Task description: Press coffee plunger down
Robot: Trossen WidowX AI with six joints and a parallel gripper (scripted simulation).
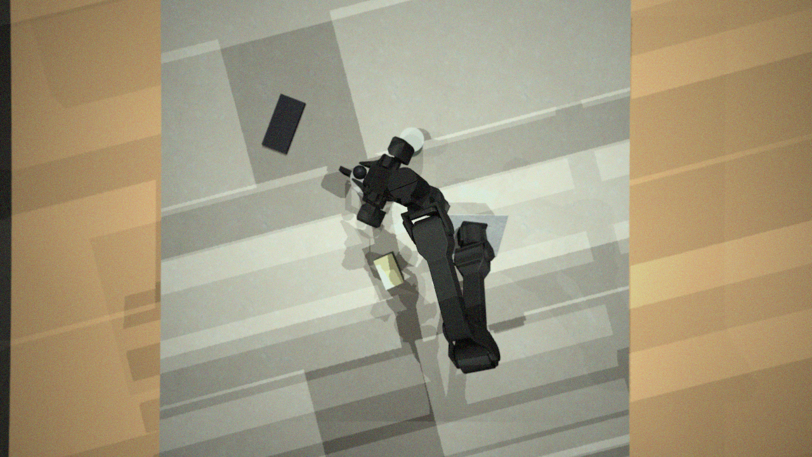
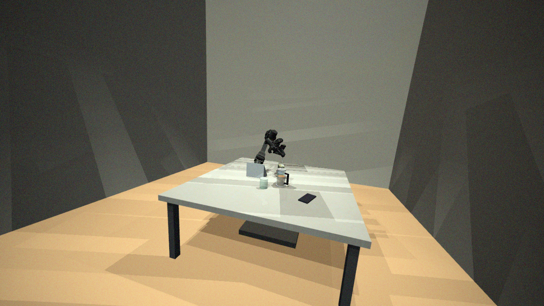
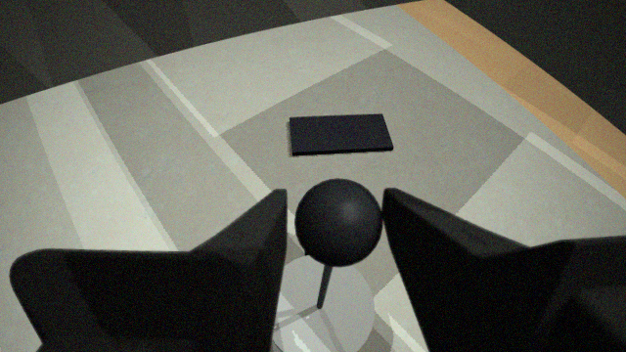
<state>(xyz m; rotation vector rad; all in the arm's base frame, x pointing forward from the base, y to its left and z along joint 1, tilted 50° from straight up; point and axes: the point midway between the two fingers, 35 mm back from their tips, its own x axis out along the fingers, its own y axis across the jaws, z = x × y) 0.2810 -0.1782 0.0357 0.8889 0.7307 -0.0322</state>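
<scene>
Now: gripper tip 13 cm above the glass coffee press and 1 cm short of it. Also, from my gripper tip: dark flat slab (26 cm below, 25 cm ahead, 14 cm to the right).
</scene>
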